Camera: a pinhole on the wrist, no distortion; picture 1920 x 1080 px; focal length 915.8 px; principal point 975.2 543.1 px. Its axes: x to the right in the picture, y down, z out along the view. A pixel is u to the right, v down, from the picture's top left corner.
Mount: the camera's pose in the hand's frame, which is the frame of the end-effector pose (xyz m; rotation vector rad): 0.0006 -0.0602 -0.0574 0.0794 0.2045 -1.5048
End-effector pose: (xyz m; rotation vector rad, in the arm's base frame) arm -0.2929 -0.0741 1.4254 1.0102 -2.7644 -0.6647
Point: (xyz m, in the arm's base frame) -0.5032 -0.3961 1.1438
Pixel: outside the picture
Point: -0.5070 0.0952 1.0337
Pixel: 576 613
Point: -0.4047 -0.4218 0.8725
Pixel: 1457 996
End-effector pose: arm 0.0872 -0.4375 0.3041 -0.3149 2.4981 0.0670
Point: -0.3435 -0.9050 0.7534
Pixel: behind the camera
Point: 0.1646 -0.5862 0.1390
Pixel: 1209 710
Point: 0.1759 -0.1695 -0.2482
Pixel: 286 838
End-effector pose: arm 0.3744 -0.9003 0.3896 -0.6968 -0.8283 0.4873
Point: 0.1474 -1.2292 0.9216
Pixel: 1861 255
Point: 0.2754 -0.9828 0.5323
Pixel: 1230 247
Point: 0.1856 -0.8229 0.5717
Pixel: 796 554
